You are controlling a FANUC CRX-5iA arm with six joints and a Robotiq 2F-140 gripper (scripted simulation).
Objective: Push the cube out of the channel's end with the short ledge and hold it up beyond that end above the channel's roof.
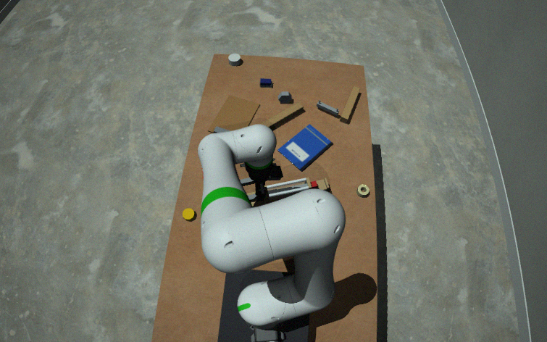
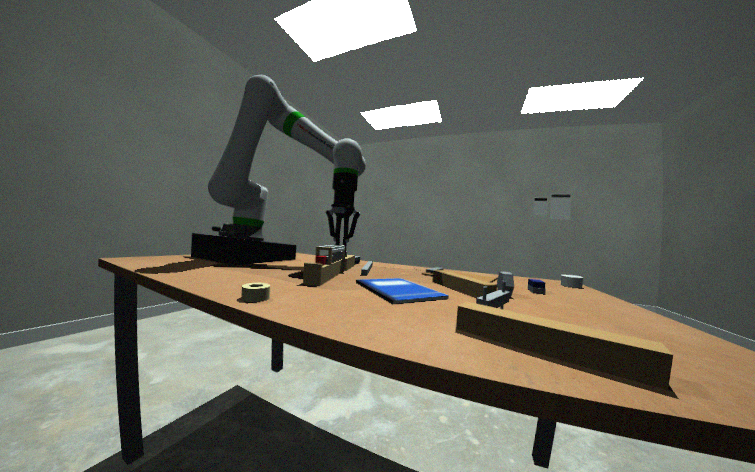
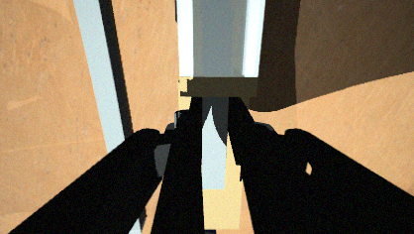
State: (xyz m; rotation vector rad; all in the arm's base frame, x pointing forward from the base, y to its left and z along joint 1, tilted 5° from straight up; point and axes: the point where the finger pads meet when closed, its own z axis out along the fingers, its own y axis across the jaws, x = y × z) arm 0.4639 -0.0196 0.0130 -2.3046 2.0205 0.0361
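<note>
Right now my hand is 30 mm above the thin pale grey stick. From my hand the other things lie so: short grey bar 20 mm ahead, 140 mm to the right, 30 mm below; then red cube 30 mm ahead, 220 mm to the right, 30 mm below; then wooden channel 10 mm ahead, 110 mm to the right, 30 mm below.
</note>
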